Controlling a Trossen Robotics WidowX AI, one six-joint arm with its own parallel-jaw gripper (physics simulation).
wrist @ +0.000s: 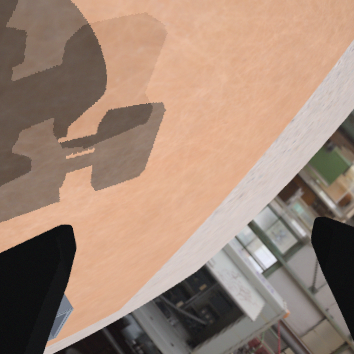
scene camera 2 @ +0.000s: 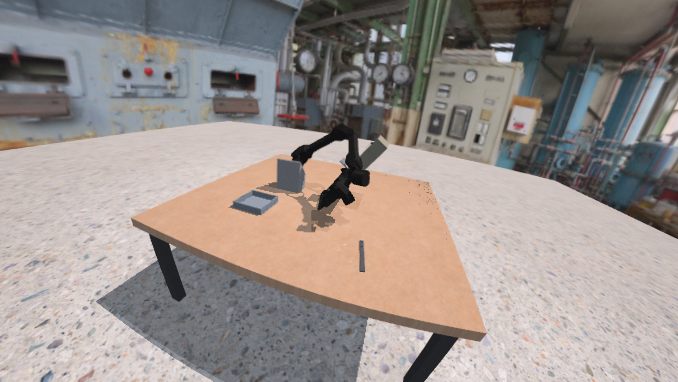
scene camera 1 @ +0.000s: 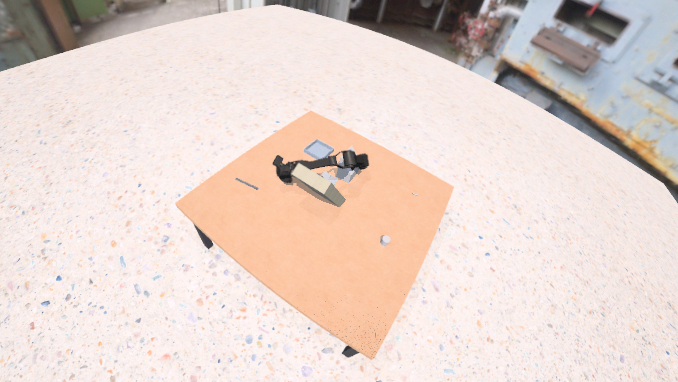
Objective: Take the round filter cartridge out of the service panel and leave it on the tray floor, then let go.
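My gripper [scene camera 1: 281, 170] [scene camera 2: 334, 202] [wrist: 196, 235] is open and empty, pointing down above the table, apart from the tray. A shallow blue-grey tray [scene camera 1: 313, 154] [scene camera 2: 246, 209] lies on the table, its visible floor bare. A grey upright panel [scene camera 2: 289, 175] stands behind it in scene camera 2; in scene camera 1, grey parts [scene camera 1: 345, 173] show partly under the arm. I cannot tell surely which structure is the service panel. A small pale round cylinder [scene camera 1: 385, 240] stands far from the gripper; whether it is the filter cartridge is unclear. No cartridge shows between the fingers.
A long beige-grey slab [scene camera 1: 312, 181] [scene camera 2: 375, 152] is tilted close beside the arm. A thin dark grey strip [scene camera 1: 246, 184] [scene camera 2: 362, 256] lies near one side of the table. A tiny whitish piece [scene camera 1: 414, 194] lies near another edge. A blue-grey corner [wrist: 61, 317] shows beside the left finger.
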